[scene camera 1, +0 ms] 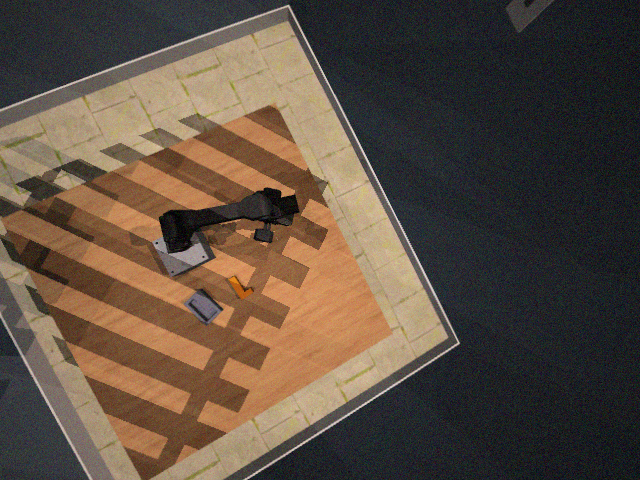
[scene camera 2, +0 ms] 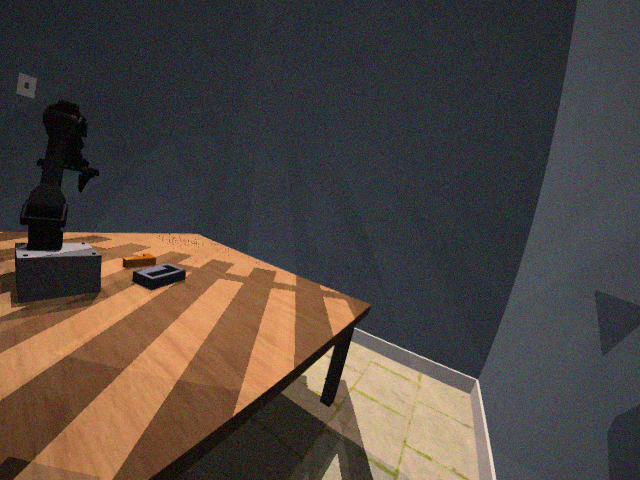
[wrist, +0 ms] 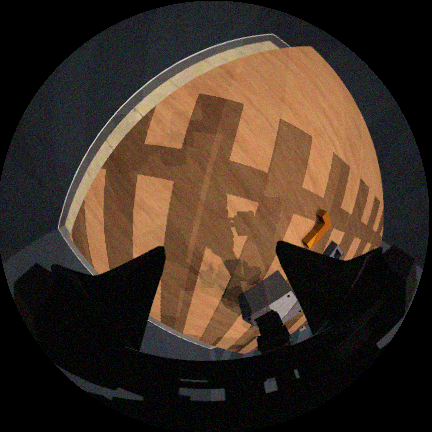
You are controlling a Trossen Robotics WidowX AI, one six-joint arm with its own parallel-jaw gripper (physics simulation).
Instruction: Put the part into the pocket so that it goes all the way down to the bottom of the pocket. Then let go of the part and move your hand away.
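Seen in the pictures: gripper, fingertip midpoint: [scene camera 2: 67, 190] [wrist: 221, 249]; arm's base, link origin: [scene camera 1: 181, 242] [scene camera 2: 43, 247] [wrist: 266, 317].
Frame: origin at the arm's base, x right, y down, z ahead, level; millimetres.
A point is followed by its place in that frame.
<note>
The part, an orange L-shaped piece [scene camera 1: 237, 287] @(x -106, y 75, z 273 mm) [scene camera 2: 138, 261] @(x -90, y 84, z 266 mm) [wrist: 318, 234] @(x -108, y 75, z 270 mm), lies flat on the table near the robot's base. The grey block with the pocket [scene camera 1: 207, 298] @(x 29, y 70, z 261 mm) [scene camera 2: 166, 280] @(x 112, y 88, z 290 mm) [wrist: 329, 248] @(x 9, y 88, z 311 mm) stands beside it, apart from it. Its recess faces up and looks empty in the first scene view; the right finger partly hides the block in the wrist view. My gripper [scene camera 2: 89, 181] [wrist: 221, 249] @(x -374, y -126, z 76 mm) is open and empty, high above the table, away from both the part and the block.
The wooden table [scene camera 1: 330, 310] @(x -448, y 104, z 571 mm) [scene camera 2: 268, 320] @(x 457, y 105, z 432 mm) [wrist: 280, 85] @(x -526, y 105, z 424 mm) carries striped shadows. The robot's grey base box [scene camera 1: 188, 260] @(x 7, y 1, z 81 mm) [scene camera 2: 59, 276] @(x 100, y 47, z 25 mm) [wrist: 267, 295] @(x -65, y 36, z 41 mm) stands close to the part and the pocket block. The arm reaches out from it over the table.
</note>
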